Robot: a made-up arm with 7 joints.
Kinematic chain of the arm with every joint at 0, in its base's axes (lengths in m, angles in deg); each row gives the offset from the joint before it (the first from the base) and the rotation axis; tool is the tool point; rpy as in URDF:
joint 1: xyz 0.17 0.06 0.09 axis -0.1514 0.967 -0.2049
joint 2: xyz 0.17 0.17 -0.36 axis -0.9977 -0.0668 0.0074
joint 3: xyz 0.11 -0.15 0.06 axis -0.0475 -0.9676 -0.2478
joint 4: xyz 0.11 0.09 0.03 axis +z
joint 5: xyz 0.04 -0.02 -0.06 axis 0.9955 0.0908 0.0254
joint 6: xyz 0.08 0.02 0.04 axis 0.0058 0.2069 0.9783
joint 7: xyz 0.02 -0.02 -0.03 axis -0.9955 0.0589 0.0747
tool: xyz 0.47 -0.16 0 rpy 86.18 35.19 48.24
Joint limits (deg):
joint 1: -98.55..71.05
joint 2: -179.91..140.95
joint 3: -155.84..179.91
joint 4: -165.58..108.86
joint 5: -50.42..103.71
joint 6: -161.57..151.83
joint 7: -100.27..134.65
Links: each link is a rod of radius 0.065 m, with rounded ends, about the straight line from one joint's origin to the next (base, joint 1, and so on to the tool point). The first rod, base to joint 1, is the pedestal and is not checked.
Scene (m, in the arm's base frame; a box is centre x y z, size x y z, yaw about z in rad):
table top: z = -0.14
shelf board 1: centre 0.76 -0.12 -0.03 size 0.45 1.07 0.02 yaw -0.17
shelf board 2: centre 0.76 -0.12 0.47 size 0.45 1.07 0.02 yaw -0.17
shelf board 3: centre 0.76 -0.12 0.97 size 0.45 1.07 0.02 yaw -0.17
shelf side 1: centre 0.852 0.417 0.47 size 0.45 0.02 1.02 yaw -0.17
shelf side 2: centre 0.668 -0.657 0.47 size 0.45 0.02 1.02 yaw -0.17
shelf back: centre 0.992 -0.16 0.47 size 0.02 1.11 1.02 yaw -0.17
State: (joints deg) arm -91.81 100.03 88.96 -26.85 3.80 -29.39 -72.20
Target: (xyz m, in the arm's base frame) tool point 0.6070 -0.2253 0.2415
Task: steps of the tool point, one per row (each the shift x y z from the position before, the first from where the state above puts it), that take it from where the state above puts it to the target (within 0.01 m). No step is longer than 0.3 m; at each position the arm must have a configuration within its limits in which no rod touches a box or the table.
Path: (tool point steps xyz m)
1: 0.0272 -0.2841 0.0583
2: 0.1393 -0.2538 0.0497
3: 0.2241 -0.1863 0.0086
4: 0.2642 -0.0950 -0.0506
5: 0.2536 0.0038 -0.1072

